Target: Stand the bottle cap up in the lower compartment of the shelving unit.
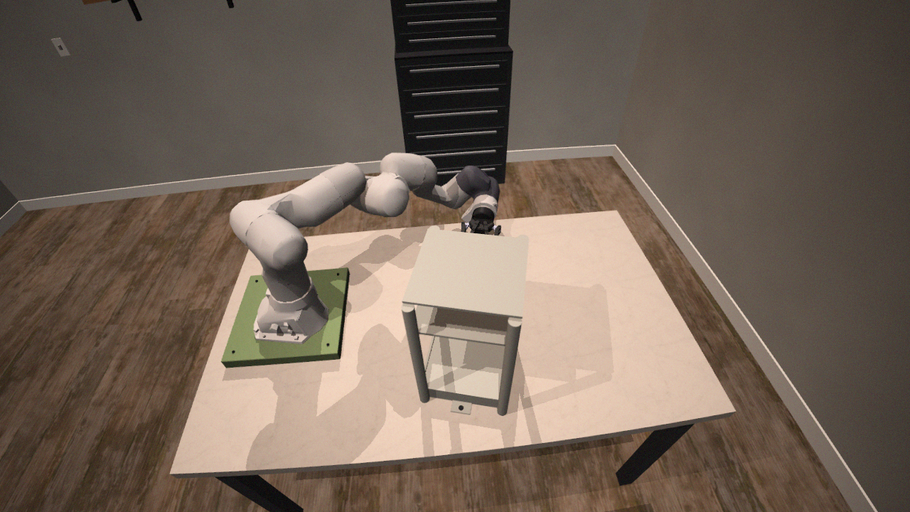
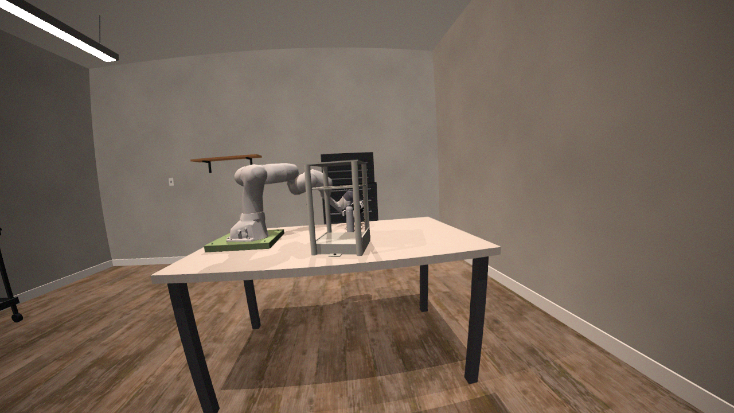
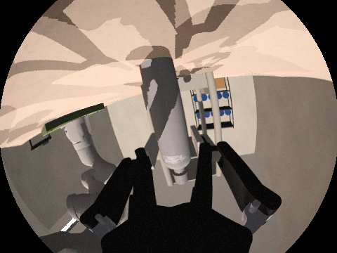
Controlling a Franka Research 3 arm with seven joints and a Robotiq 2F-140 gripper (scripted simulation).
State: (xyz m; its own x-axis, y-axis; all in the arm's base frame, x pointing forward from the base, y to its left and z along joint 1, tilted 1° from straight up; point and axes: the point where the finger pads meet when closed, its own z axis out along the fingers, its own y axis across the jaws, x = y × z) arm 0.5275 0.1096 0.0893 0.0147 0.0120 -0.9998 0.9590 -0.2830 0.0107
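My hand is 10 mm below the grey bottle. From my hand the other things lie so: shelving unit: 310 mm to the right, 80 mm above, 60 mm behind.
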